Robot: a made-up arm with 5 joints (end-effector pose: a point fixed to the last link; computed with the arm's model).
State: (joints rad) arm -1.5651 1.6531 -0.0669 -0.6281 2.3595
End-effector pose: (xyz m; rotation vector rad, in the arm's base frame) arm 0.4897 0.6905 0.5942 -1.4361 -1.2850 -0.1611
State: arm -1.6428 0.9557 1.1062 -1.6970 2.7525
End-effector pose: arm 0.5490 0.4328 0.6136 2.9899 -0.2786 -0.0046
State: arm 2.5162 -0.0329 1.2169 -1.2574 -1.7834
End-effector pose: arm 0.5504 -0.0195 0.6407 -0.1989 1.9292 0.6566
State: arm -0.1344 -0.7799 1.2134 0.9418 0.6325
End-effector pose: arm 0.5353 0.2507 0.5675 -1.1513 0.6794 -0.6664
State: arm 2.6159 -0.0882 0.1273 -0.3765 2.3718
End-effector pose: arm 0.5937 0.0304 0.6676 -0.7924 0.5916 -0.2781
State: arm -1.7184 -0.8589 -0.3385 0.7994 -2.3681
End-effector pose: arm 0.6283 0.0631 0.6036 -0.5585 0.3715 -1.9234
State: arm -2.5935 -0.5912 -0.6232 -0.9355 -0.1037
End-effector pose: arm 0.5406 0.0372 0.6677 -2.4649 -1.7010 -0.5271
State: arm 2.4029 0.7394 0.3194 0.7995 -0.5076
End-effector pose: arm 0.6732 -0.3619 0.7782 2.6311 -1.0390 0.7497
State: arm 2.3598 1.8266 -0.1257 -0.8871 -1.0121
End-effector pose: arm 0.3416 -0.5043 0.7711 0.8605 -0.8957 1.7121
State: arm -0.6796 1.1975 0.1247 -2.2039 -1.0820
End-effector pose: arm 0.5346 0.5301 0.2385 1.6762 -2.2904 0.9156
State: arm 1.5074 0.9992 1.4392 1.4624 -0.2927
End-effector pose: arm 0.6388 -0.4671 0.3195 2.0444 -1.8402 -0.7510
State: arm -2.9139 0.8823 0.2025 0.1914 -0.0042
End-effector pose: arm 0.6860 0.0620 1.0190 1.9498 0.0773 1.7418
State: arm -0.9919 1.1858 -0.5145 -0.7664 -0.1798
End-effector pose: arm 0.5916 0.6191 0.3499 0.4358 2.4837 0.5327
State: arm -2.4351 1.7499 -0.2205 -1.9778 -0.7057
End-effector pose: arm 0.4499 0.2402 1.0779 -1.0139 1.3666 1.3624
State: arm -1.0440 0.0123 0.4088 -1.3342 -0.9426
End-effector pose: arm 0.6134 0.3027 0.4157 -0.2917 1.8604 -1.5427
